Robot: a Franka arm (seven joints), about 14 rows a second.
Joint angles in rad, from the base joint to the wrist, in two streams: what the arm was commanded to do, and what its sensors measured. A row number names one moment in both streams.
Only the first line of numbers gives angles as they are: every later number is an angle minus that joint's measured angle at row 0.
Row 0, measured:
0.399, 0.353, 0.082, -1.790, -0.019, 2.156, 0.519
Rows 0 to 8, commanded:
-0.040, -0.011, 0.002, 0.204, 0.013, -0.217, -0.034
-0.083, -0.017, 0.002, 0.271, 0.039, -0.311, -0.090
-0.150, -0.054, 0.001, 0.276, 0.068, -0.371, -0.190
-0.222, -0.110, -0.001, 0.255, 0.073, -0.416, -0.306
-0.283, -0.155, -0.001, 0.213, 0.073, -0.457, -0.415
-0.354, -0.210, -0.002, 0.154, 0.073, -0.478, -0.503
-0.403, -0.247, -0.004, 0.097, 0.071, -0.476, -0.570
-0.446, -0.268, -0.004, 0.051, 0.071, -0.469, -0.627
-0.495, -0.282, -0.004, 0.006, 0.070, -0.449, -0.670
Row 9, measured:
-0.432, -0.221, -0.018, 0.149, 0.055, -0.501, -0.591
